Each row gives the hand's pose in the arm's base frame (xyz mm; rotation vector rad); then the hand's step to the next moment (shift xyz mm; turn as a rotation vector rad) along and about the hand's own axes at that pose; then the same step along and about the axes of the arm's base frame.
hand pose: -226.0 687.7 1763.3 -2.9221 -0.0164 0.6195
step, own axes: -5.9 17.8 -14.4 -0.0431 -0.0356 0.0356
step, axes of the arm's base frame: 0.0 -20.0 12.7 -0.0530 0.0386 -0.0093
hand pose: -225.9 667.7 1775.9 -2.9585 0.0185 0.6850
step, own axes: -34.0 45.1 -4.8 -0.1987 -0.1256 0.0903
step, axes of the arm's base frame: -30.0 -45.8 14.7 -0.2136 0.1320 0.0190
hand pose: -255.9 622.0 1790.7 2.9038 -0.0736 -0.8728
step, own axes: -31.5 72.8 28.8 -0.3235 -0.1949 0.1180
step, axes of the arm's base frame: -43.3 -72.4 1.9 -0.3319 0.2080 0.0561
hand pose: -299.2 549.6 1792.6 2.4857 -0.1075 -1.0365
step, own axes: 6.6 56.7 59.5 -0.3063 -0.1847 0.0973
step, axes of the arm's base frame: -31.0 -74.5 -17.0 -0.3043 0.2024 0.0620
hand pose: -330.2 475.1 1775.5 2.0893 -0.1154 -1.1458
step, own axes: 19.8 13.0 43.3 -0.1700 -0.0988 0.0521
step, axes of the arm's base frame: -17.7 -41.7 -19.6 -0.1665 0.1107 0.0374
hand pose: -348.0 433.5 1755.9 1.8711 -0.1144 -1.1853
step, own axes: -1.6 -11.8 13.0 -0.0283 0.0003 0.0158
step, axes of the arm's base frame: -15.0 -0.3 -9.3 -0.0272 0.0039 0.0172
